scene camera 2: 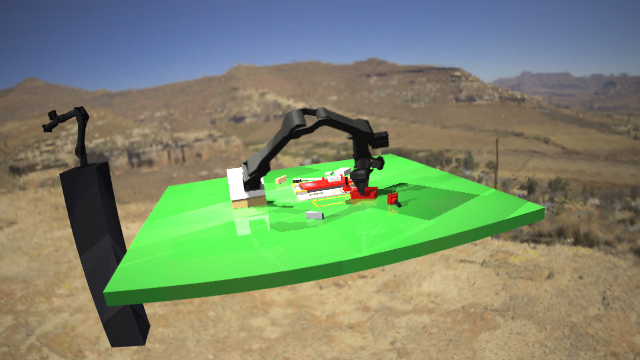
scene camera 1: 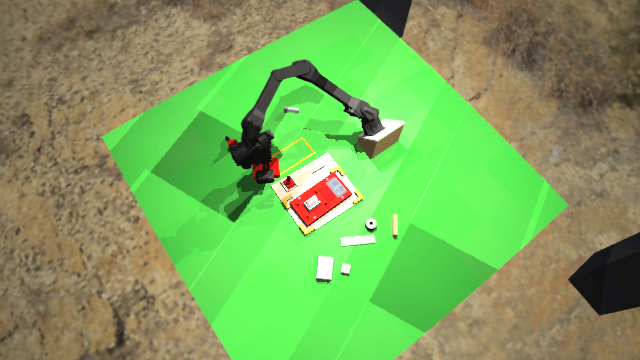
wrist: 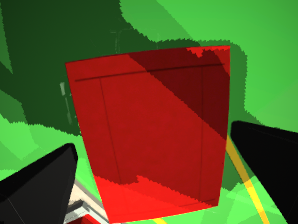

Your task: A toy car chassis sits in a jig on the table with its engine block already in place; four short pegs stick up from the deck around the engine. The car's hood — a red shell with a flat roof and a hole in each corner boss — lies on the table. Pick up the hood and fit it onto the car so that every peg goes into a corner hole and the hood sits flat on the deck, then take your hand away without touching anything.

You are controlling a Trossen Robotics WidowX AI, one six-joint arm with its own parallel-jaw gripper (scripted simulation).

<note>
My gripper point(scene camera 2: 364, 192) is open, holding nothing. I also see a red hood point(wrist: 154, 124).
My gripper also shows in the wrist view point(wrist: 156, 140).
</note>
